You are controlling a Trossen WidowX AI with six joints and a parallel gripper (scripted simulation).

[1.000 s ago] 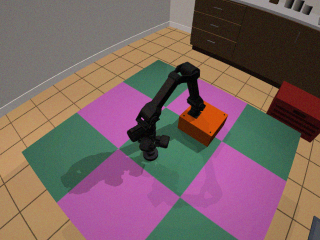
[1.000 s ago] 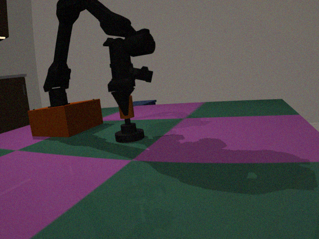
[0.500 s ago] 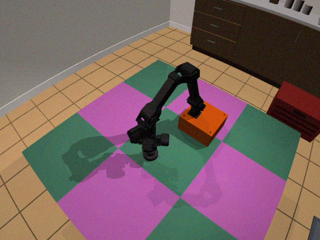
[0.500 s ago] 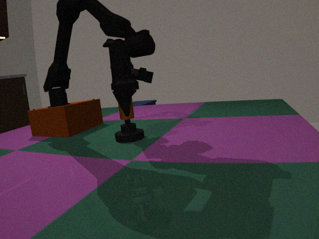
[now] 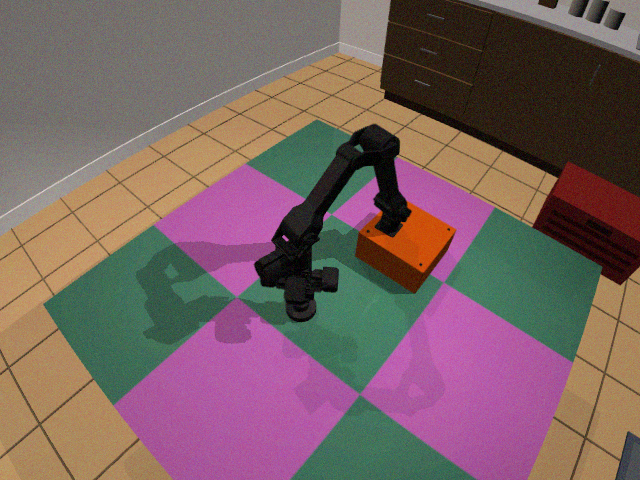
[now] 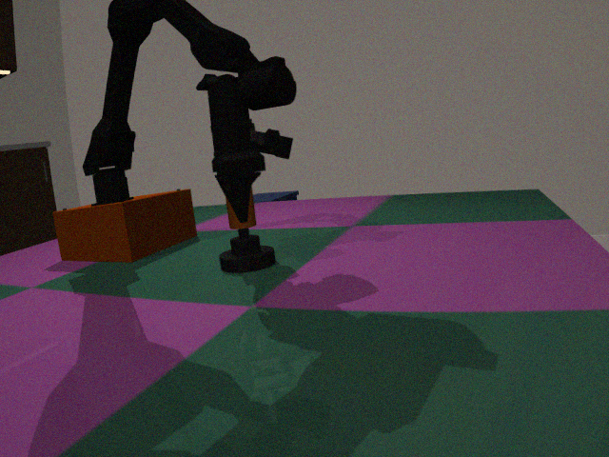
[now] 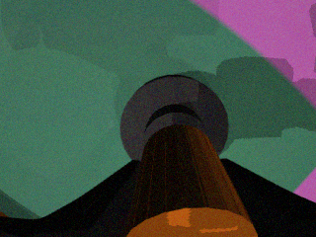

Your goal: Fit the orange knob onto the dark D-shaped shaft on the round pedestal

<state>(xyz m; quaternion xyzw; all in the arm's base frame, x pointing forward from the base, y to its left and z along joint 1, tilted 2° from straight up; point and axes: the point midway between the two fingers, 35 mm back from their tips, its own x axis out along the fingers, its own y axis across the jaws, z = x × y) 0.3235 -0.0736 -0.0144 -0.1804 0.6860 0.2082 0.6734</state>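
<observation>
Now: the orange knob 20 mm above my gripper tip. Round my gripper tip: pedestal 40 mm below.
</observation>
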